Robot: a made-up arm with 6 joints. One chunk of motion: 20 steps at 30 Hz.
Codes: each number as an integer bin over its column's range. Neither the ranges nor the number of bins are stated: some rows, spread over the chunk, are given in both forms.
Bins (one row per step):
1: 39 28 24 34 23 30
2: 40 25 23 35 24 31
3: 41 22 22 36 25 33
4: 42 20 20 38 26 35
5: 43 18 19 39 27 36
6: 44 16 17 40 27 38
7: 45 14 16 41 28 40
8: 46 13 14 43 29 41
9: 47 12 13 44 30 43
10: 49 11 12 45 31 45
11: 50 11 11 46 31 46
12: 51 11 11 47 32 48
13: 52 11 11 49 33 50
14: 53 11 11 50 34 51
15: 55 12 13 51 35 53
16: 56 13 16 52 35 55
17: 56 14 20 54 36 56
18: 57 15 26 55 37 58
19: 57 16 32 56 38 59
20: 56 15 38 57 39 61
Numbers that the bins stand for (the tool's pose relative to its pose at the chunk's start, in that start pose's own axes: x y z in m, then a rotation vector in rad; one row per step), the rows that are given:
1: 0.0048 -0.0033 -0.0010 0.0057 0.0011 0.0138
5: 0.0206 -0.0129 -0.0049 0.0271 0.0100 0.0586
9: 0.0365 -0.0186 -0.0097 0.0486 0.0167 0.1108
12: 0.0524 -0.0195 -0.0113 0.0614 0.0211 0.1481
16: 0.0722 -0.0176 -0.0073 0.0829 0.0278 0.2003
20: 0.0722 -0.0157 0.0102 0.1043 0.0367 0.2451
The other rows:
2: 0.0087 -0.0062 -0.0017 0.0100 0.0033 0.0213
3: 0.0127 -0.0090 -0.0025 0.0143 0.0056 0.0362
4: 0.0167 -0.0110 -0.0041 0.0229 0.0078 0.0511
6: 0.0246 -0.0148 -0.0065 0.0314 0.0100 0.0735
7: 0.0286 -0.0167 -0.0073 0.0357 0.0122 0.0884
8: 0.0325 -0.0176 -0.0089 0.0443 0.0144 0.0959
10: 0.0444 -0.0195 -0.0105 0.0529 0.0189 0.1257
11: 0.0484 -0.0195 -0.0113 0.0571 0.0189 0.1332
13: 0.0563 -0.0195 -0.0113 0.0700 0.0233 0.1630
14: 0.0603 -0.0195 -0.0113 0.0743 0.0256 0.1705
15: 0.0683 -0.0186 -0.0097 0.0786 0.0278 0.1854
17: 0.0722 -0.0167 -0.0041 0.0914 0.0300 0.2078
18: 0.0762 -0.0157 0.0006 0.0957 0.0322 0.2227
19: 0.0762 -0.0148 0.0054 0.1000 0.0344 0.2302

